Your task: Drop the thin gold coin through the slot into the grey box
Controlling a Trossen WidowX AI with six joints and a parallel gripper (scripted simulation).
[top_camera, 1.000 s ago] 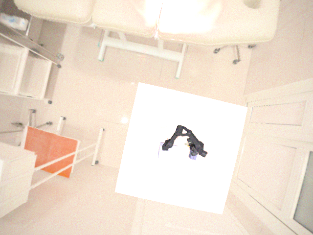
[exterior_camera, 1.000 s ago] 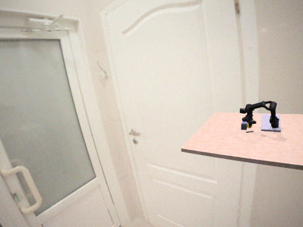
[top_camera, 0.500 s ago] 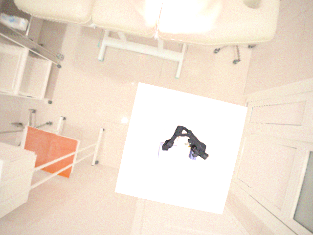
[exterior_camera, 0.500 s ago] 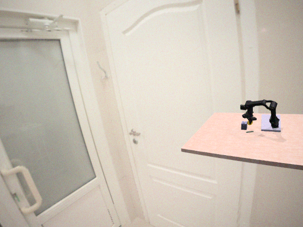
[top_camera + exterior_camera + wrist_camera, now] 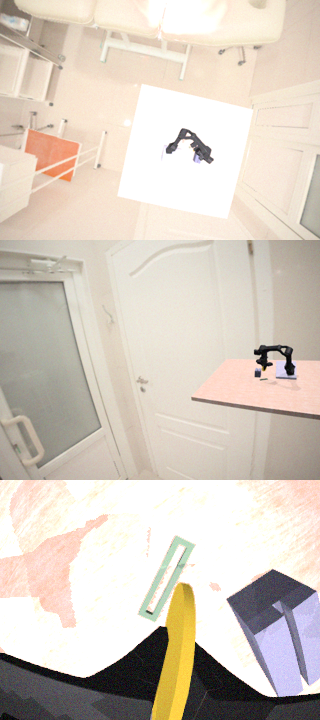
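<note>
Now: the gold coin 2 cm above my gripper tip.
</note>
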